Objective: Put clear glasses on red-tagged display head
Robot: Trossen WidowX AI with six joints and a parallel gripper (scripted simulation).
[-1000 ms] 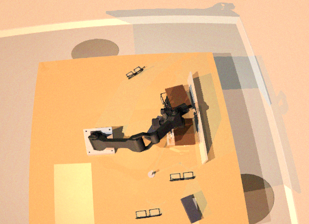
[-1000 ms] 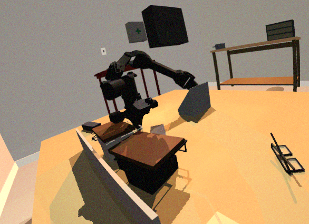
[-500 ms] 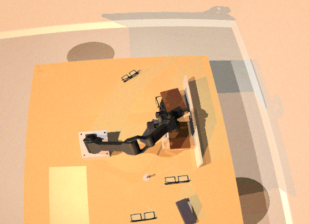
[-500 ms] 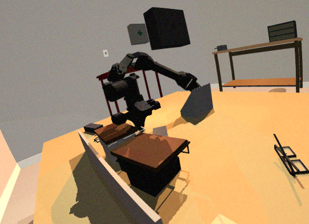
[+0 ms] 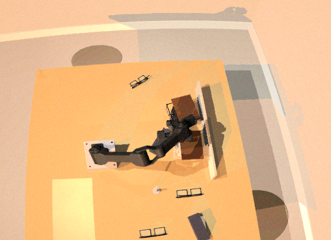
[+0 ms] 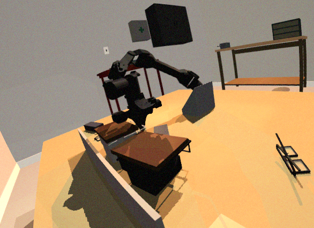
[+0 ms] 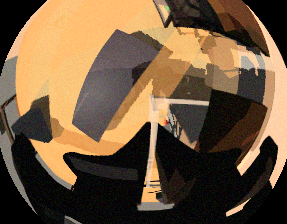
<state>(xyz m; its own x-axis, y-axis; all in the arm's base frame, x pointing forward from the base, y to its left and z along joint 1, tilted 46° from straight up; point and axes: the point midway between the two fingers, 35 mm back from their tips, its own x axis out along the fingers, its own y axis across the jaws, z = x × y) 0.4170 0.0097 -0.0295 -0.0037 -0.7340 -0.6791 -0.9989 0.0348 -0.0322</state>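
Right now the pale head is 70 mm ahead of my gripper tip, 40 mm to the right of it and 10 mm below it. The rest, counted from my gripper tip: dark head 180 mm to the left, 70 mm ahead, 10 mm below; then white back panel 200 mm ahead, 70 mm to the left, 10 mm below.
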